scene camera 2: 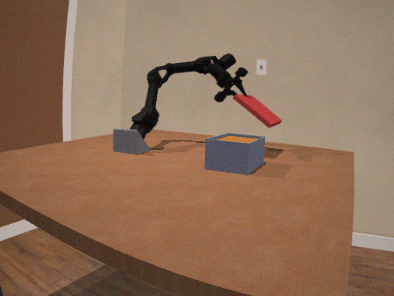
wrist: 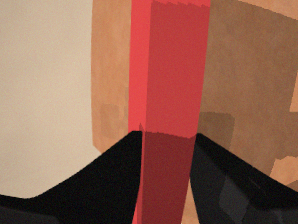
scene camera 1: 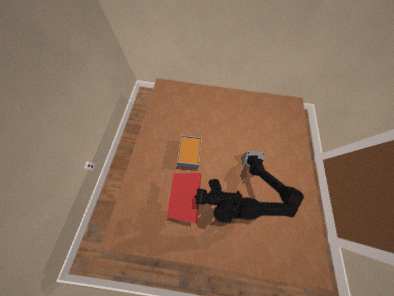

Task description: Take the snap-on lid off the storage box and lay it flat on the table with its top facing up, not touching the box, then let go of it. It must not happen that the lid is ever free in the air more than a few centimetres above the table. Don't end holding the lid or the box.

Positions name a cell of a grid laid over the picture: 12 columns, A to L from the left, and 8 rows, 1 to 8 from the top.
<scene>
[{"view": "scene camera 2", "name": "blue-grey storage box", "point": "H5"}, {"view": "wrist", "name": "my gripper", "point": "G6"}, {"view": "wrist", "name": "red lid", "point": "G2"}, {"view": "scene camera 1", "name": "red lid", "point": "F6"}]
</scene>
